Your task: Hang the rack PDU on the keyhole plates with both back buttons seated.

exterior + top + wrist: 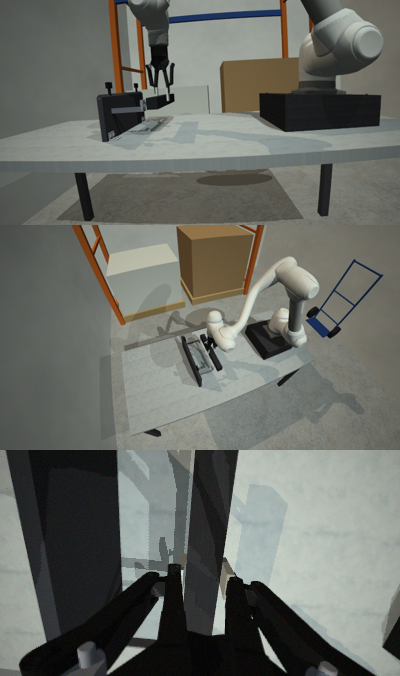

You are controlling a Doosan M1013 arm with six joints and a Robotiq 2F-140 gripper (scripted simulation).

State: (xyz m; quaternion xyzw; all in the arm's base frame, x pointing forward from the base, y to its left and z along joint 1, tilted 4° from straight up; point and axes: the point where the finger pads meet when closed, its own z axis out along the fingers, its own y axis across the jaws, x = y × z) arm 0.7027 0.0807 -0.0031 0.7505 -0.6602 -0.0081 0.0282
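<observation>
Right now the rack PDU is 3 cm below my hand and 2 cm ahead of it. The rest, counted from my hand: mounting board: 18 cm ahead, 7 cm below, 2 cm to the left.
</observation>
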